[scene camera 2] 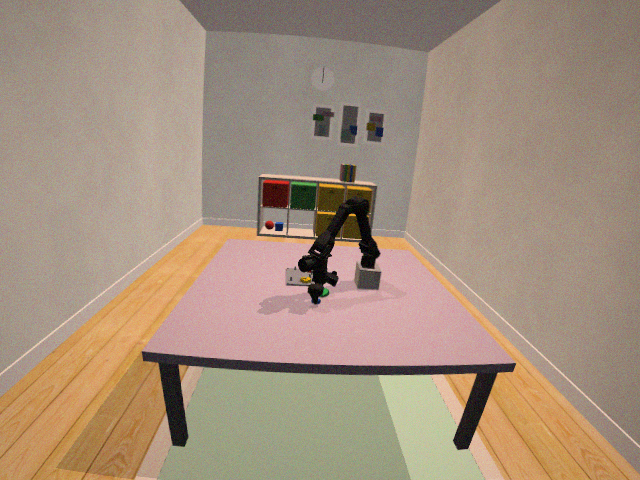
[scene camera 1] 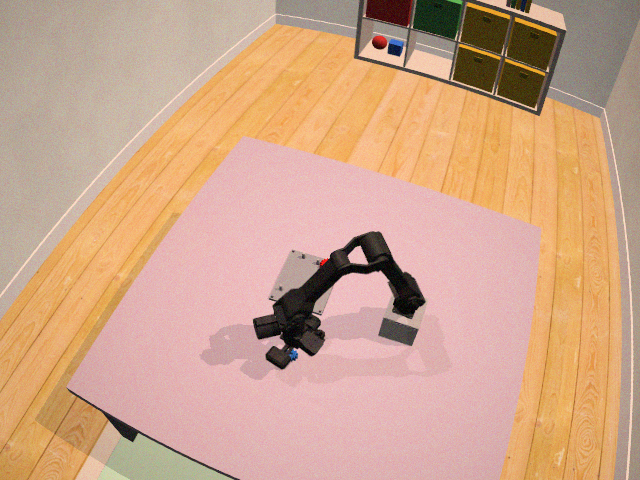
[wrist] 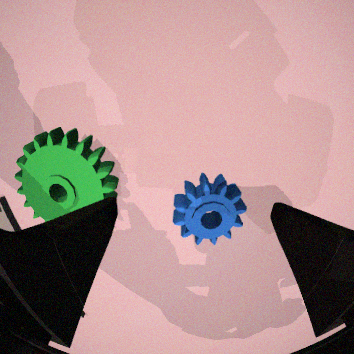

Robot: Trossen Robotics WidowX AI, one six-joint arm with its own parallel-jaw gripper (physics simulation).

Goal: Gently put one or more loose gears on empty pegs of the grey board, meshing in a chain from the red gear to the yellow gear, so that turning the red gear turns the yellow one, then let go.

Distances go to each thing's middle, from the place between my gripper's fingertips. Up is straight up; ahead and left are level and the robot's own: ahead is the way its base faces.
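The green gear [wrist: 58, 174] is 20 mm behind my hand and 70 mm to the right of it. As for the grey board [scene camera 1: 296, 271], I find it 10 mm below my hand, 260 mm to the right of it and 70 mm ahead of it. The blue gear [wrist: 190, 209] sits 10 mm to the left of my hand.
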